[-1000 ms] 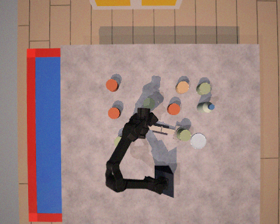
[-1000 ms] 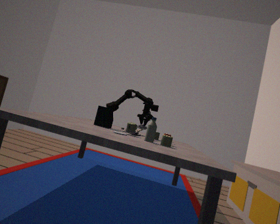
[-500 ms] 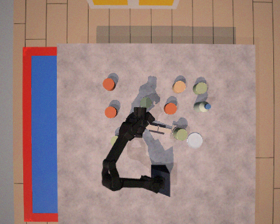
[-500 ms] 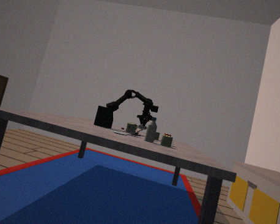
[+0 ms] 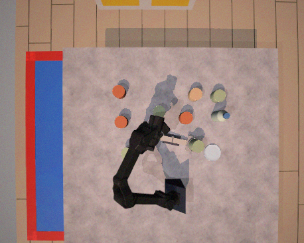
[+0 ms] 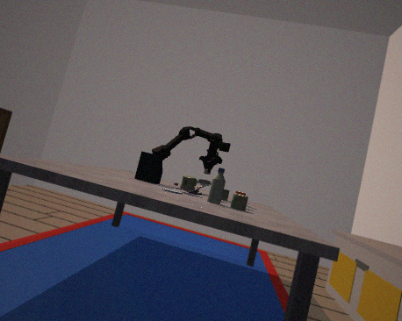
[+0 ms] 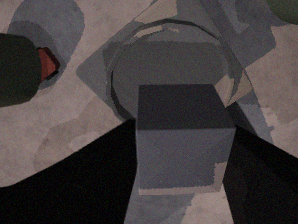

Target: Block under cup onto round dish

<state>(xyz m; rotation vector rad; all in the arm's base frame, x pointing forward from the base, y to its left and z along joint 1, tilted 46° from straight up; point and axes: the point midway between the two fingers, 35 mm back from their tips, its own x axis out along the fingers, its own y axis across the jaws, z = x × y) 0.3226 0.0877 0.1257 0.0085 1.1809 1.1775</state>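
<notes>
My gripper tip is 80 mm past the white round dish, 370 mm to the left of it and 140 mm above it. Round my gripper tip: pale block: 10 mm above; then red object: 110 mm behind, 90 mm to the left, 130 mm below; then balance: 20 mm behind, 120 mm to the right, 100 mm below.
</notes>
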